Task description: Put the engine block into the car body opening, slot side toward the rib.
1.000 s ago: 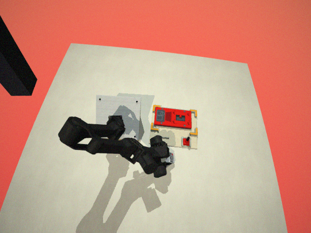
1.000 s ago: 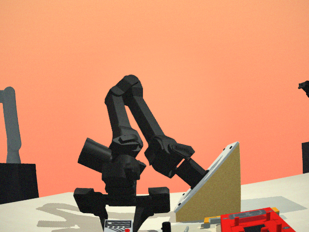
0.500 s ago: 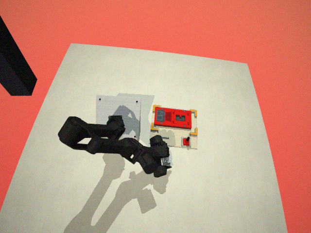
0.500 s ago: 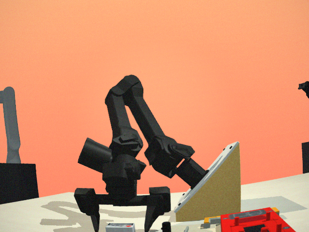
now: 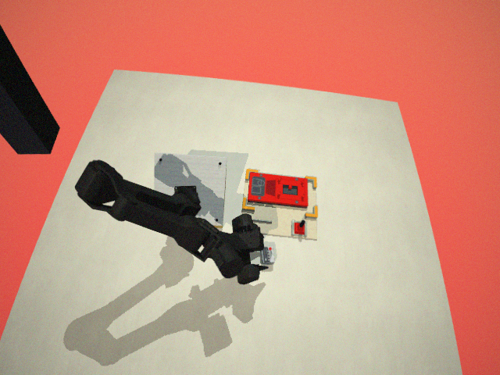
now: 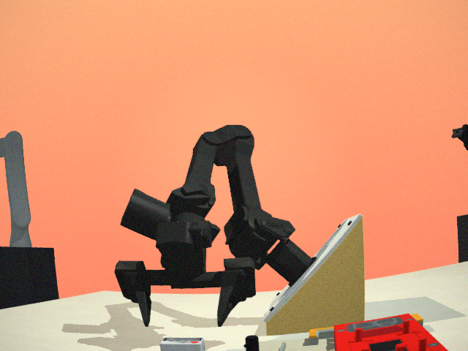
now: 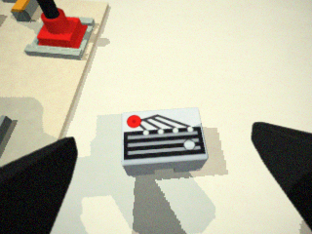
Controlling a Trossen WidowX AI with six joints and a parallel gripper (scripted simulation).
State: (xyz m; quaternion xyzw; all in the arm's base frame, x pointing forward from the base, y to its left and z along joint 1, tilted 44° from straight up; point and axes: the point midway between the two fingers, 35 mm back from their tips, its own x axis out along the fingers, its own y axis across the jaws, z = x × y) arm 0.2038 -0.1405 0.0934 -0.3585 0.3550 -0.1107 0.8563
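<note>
Now: the engine block 1 cm ahead of my gripper tip and 4 cm below it.
</note>
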